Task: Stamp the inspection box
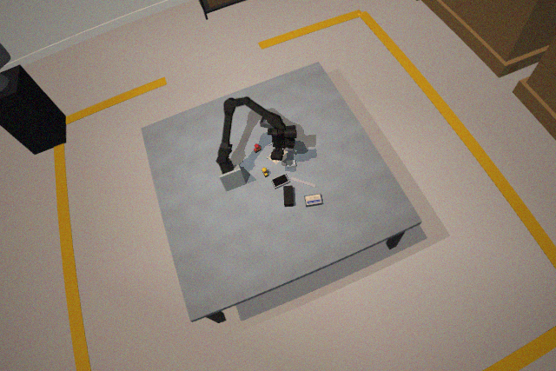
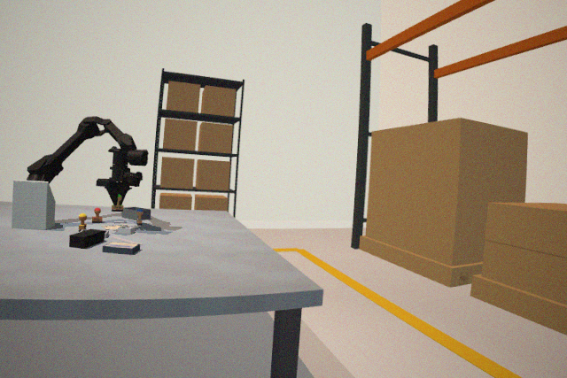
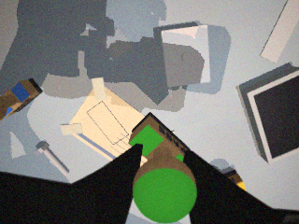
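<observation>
The card lies 10 cm below my gripper tip, 5 cm to the left of it and 1 cm behind it. From my gripper tip the other things lie so: yellow stamp: 12 cm behind, 8 cm below, 4 cm to the right; then ink pad: 12 cm to the right, 9 cm below, 5 cm behind; then green-knobbed stamp: right at my gripper tip.
</observation>
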